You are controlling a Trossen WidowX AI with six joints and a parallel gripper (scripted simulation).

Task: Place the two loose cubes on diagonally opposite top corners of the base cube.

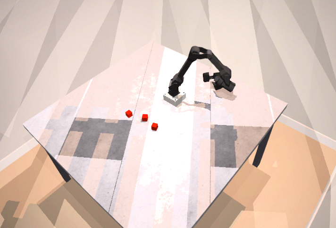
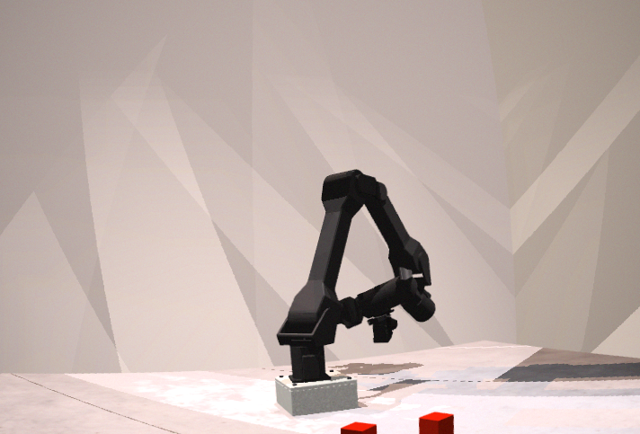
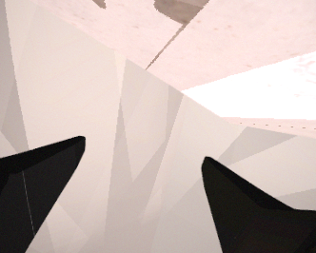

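Right now the red base cube is 58 cm ahead of my gripper tip, 3 cm to the left of it and 10 cm below it.
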